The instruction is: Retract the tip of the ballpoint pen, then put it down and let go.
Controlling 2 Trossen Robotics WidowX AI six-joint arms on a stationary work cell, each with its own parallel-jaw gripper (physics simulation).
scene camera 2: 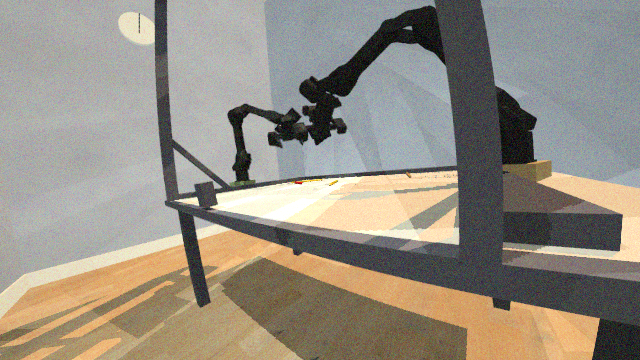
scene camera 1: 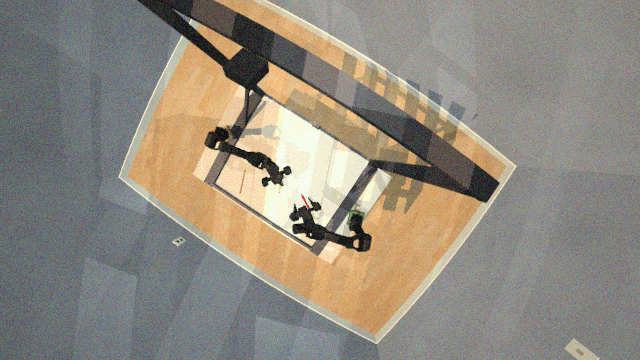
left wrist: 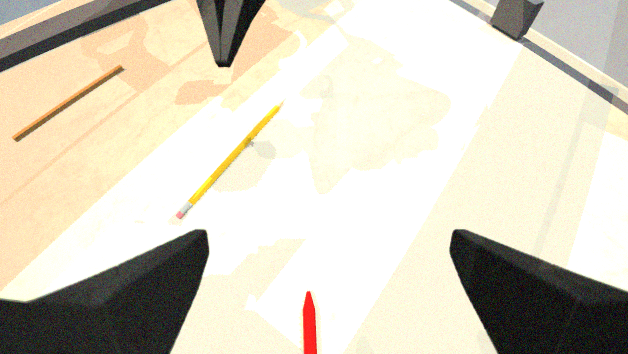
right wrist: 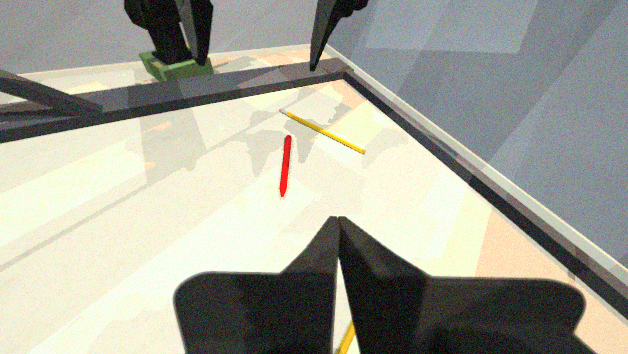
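Where they show: left gripper, fingertip midpoint: [scene camera 2: 292, 145] [scene camera 1: 301, 200] [left wrist: 330, 241] [right wrist: 255, 66]; right gripper, fingertip midpoint: [scene camera 2: 316, 144] [scene camera 1: 283, 185] [left wrist: 222, 66] [right wrist: 336, 224]; left arm's base, link origin: [scene camera 1: 356, 219] [right wrist: 174, 55]; right arm's base, link origin: [scene camera 2: 513, 163] [scene camera 1: 223, 134].
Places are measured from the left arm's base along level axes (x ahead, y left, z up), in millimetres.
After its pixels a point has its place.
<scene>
The red ballpoint pen [scene camera 1: 305, 201] @(x 361, y -39, z -30 mm) [scene camera 2: 298, 182] @(x 369, y -55, z -30 mm) [left wrist: 310, 330] @(x 378, y -58, z -28 mm) [right wrist: 285, 166] @(x 366, y -41, z -28 mm) lies flat on the table. Its pointed end faces the right gripper in the right wrist view; whether a small writing tip sticks out is too small to tell. My left gripper [scene camera 1: 303, 203] @(x 373, y -82, z 133 mm) [scene camera 2: 290, 143] @(x 373, y -82, z 133 mm) [left wrist: 330, 241] @(x 373, y -82, z 133 mm) [right wrist: 255, 66] @(x 373, y -82, z 133 mm) is open and empty, raised above the table near the pen. My right gripper [scene camera 2: 317, 144] @(x 502, y -141, z 115 mm) [left wrist: 222, 66] @(x 502, y -141, z 115 mm) [right wrist: 336, 224] @(x 502, y -141, z 115 mm) is shut with nothing between its fingers, raised above the table and apart from the pen.
One yellow pencil [left wrist: 230, 160] @(x 554, y -139, z -33 mm) [right wrist: 346, 340] @(x 557, y -155, z -31 mm) [scene camera 2: 333, 183] @(x 565, y -182, z -36 mm) lies below the right gripper. Another yellow pencil [right wrist: 325, 132] @(x 357, y 73, z -33 mm) lies beside the pen. A thin brown stick [scene camera 1: 243, 181] @(x 827, y -80, z -31 mm) [left wrist: 70, 102] @(x 825, y -74, z -35 mm) [scene camera 2: 408, 175] @(x 824, y -111, z -34 mm) lies farther off. A dark frame [scene camera 2: 325, 240] [right wrist: 165, 105] edges the table.
</scene>
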